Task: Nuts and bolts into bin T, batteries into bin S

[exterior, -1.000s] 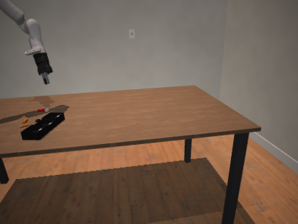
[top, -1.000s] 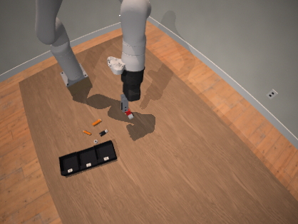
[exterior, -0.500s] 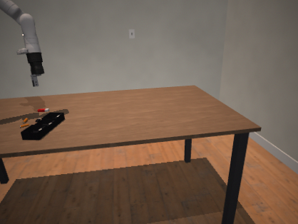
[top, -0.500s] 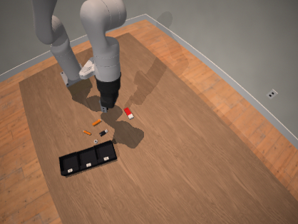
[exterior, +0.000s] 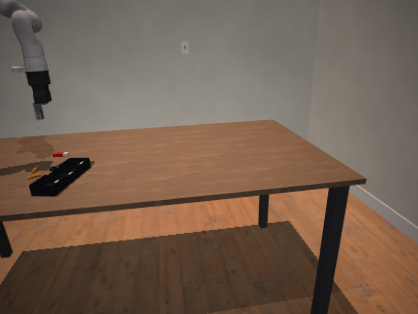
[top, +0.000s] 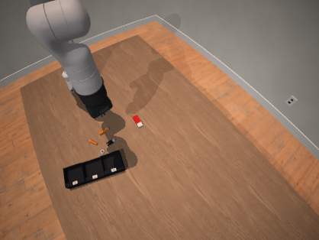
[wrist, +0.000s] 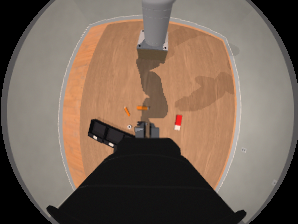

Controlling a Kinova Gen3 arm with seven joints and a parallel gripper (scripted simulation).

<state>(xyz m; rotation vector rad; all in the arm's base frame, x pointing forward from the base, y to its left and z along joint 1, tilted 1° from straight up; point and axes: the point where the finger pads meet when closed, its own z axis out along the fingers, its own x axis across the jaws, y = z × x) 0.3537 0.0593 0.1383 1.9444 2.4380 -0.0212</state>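
My gripper is now 200 mm above the black bin row, 130 mm to the left of it and 110 mm short of it. From my hand the other things lie so: grey nut 210 mm below, 80 mm to the right, 50 mm ahead; red block 210 mm below, 130 mm to the left, 10 mm behind; black piece 220 mm below, 20 mm to the right, 20 mm ahead.
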